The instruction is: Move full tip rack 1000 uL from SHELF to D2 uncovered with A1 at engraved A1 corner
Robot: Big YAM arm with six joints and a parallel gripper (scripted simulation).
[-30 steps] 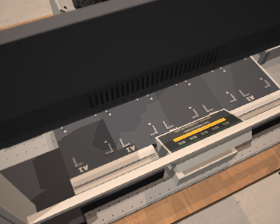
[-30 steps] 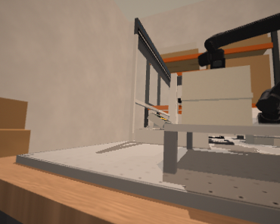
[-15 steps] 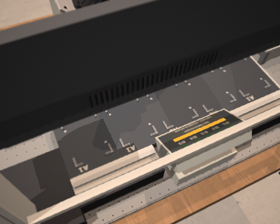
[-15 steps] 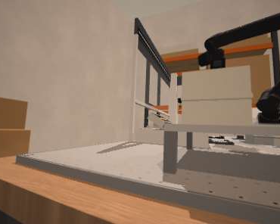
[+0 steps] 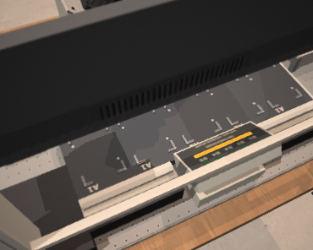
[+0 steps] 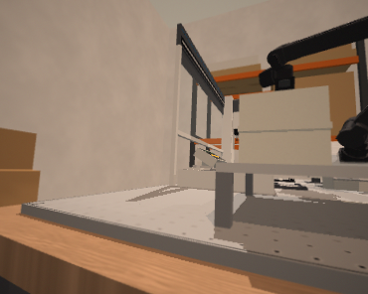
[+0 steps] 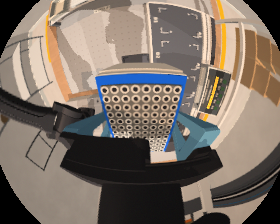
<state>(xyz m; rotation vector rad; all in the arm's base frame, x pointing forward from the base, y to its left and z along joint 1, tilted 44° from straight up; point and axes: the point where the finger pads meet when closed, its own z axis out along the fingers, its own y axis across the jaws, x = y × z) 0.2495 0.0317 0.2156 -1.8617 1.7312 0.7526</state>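
Now: the blue tip rack 1 cm to the right of my hand and 1 cm ahead of it. Also, from my hand: green key 46 cm to the right, 19 cm below, 14 cm behind; then clear rack cover 40 cm to the left, 19 cm below; then frame post 30 cm to the left, 30 cm ahead, 3 cm below.
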